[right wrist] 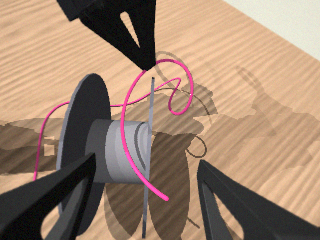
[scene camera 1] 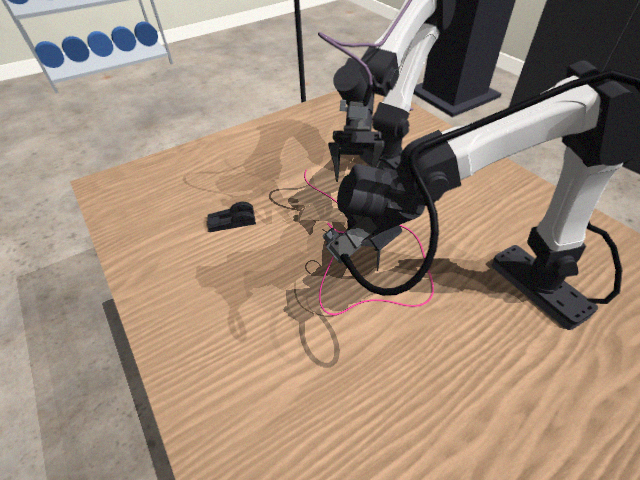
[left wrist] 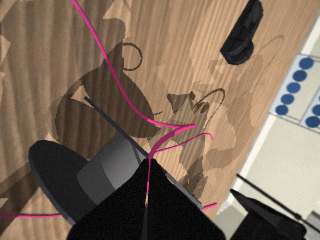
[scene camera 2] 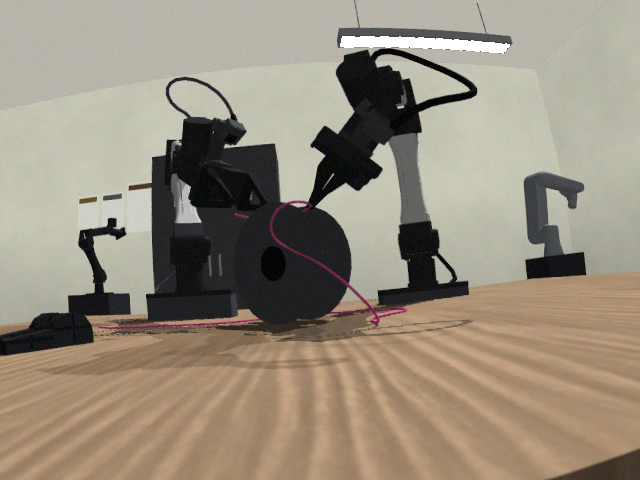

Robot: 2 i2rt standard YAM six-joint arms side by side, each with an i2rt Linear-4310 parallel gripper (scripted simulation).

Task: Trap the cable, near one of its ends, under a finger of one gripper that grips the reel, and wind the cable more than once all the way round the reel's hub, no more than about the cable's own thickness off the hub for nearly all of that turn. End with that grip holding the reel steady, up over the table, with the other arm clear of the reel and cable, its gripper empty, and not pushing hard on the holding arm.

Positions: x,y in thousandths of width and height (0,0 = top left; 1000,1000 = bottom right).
Labels:
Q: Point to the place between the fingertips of my right gripper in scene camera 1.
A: At 552,380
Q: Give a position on a dark grey reel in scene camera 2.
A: At 435,597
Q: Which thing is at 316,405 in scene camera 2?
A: My right gripper.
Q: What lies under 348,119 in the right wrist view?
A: My left gripper.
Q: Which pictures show my left gripper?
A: The right wrist view, scene camera 1, the left wrist view and scene camera 2: all of them.

